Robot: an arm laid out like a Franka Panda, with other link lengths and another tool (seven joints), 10 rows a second.
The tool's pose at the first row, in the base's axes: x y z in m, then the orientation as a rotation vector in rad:
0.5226 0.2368 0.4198 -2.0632 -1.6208 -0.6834
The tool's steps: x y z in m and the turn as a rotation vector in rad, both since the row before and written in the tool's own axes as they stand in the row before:
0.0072 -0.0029 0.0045 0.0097 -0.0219 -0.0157
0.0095 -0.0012 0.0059 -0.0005 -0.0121 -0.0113
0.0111 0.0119 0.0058 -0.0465 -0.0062 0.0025
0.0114 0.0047 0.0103 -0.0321 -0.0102 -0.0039
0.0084 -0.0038 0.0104 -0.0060 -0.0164 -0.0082
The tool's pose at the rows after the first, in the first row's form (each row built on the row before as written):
0.5217 0.2457 0.4208 -2.0601 -1.6508 -0.6592
0.5229 0.2568 0.4218 -2.0605 -1.6703 -0.6522
0.5371 0.2665 0.4234 -2.0984 -1.6707 -0.6907
0.5452 0.2803 0.4218 -2.1246 -1.6803 -0.7137
0.5448 0.2937 0.4180 -2.1345 -1.6983 -0.7064

